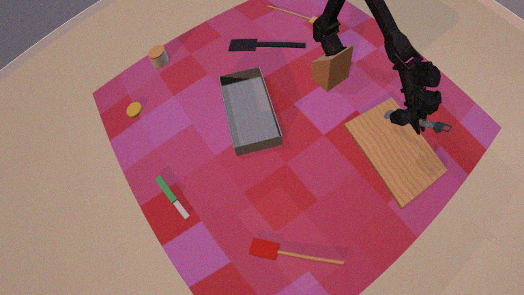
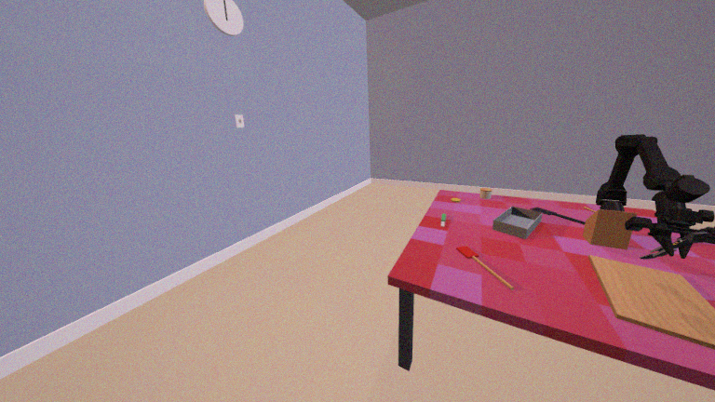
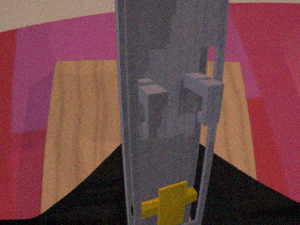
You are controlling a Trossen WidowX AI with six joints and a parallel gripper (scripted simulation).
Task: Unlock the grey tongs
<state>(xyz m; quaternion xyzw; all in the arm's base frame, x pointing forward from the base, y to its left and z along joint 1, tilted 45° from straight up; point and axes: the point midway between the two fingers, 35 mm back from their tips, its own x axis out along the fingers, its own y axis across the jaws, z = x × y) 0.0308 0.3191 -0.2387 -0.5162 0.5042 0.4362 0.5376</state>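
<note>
My gripper tip is now 20 mm to the left of the yellow lock piece and 30 mm below it. The rest, counted from my gripper tip: wooden board 40 mm to the right, 160 mm below; red spatula 510 mm ahead, 20 mm to the right, 160 mm below; grey roasting tin 310 mm ahead, 480 mm to the right, 140 mm below.
</note>
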